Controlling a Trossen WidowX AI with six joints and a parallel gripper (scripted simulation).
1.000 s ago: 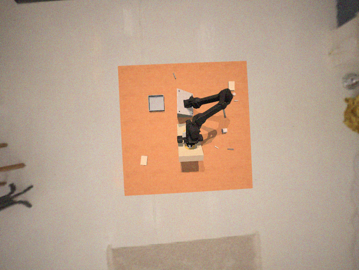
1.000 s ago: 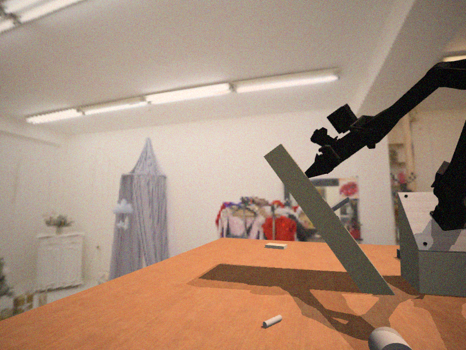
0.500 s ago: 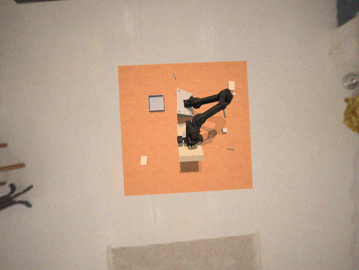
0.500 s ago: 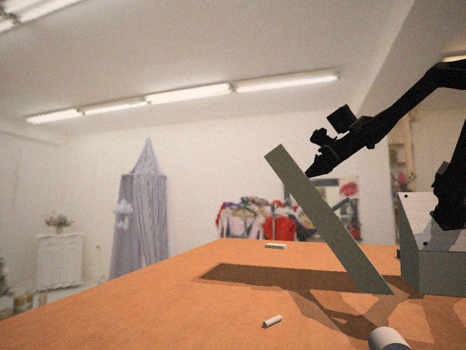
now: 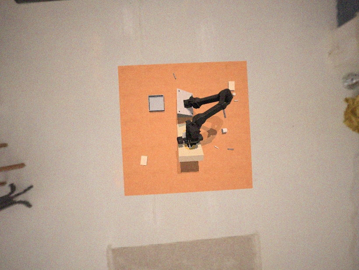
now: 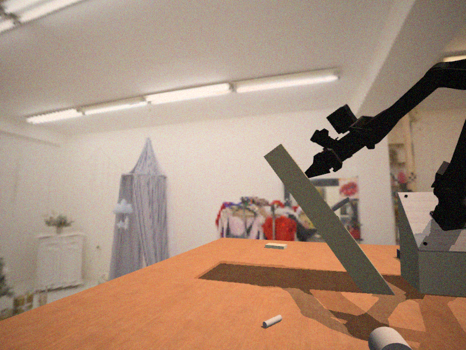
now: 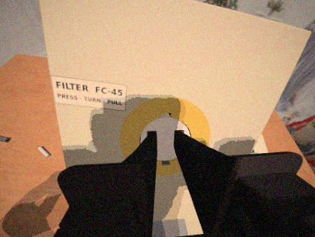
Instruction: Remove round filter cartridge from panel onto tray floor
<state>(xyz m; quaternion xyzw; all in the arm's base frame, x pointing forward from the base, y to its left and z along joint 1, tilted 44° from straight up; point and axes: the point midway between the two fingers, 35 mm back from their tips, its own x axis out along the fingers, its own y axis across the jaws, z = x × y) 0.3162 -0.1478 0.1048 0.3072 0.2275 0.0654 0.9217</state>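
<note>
The round filter cartridge lies 1 cm below my gripper tip and 1 cm ahead of it. Also, from my gripper tip: blue-rimmed tray 45 cm behind, 27 cm below, 24 cm to the right.
</note>
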